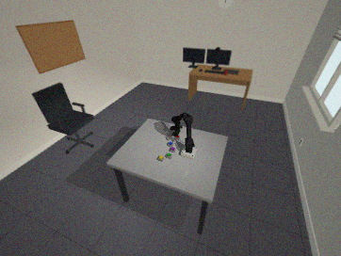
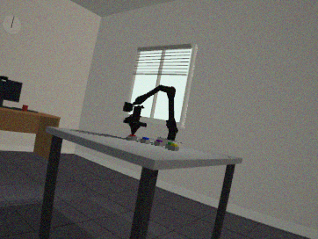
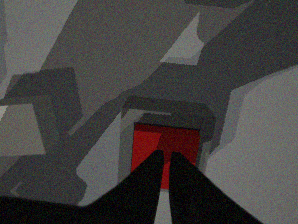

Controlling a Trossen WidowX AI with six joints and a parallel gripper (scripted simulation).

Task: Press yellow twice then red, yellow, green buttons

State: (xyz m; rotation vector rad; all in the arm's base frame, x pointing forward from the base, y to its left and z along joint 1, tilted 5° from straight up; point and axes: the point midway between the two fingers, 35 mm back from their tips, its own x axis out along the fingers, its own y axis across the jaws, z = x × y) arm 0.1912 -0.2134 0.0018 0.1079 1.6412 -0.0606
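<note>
My gripper tip is now 1 cm above the red button. The rest, counted from my gripper tip: purple button: 22 cm to the left, 1 cm behind; then green button: 32 cm to the left; then blue button: 14 cm to the left, 4 cm ahead.
</note>
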